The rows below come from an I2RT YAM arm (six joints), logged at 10 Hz.
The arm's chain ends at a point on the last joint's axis. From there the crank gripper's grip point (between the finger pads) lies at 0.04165 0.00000 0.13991 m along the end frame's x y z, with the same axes.
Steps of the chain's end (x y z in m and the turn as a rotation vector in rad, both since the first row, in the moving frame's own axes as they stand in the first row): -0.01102 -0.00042 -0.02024 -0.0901 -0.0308 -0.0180; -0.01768 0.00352 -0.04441 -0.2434 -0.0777 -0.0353; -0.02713 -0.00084 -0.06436 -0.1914 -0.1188 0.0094; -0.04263 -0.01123 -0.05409 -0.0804 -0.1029 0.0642; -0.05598 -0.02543 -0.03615 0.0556 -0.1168 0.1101; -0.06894 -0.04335 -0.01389 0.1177 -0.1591 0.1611
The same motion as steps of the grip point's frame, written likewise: -0.01524 0.01151 -0.01956 -0.0901 -0.0308 -0.0180; -0.02798 0.03633 -0.04557 -0.2434 -0.0777 -0.0353; -0.04403 0.02649 -0.06303 -0.1914 -0.1188 0.0094; -0.05764 0.00235 -0.05112 -0.0804 -0.1029 0.0642; -0.07235 -0.02964 -0.03235 0.0556 -0.1168 0.1101; -0.09070 -0.05517 -0.00967 0.1177 -0.1591 0.1611
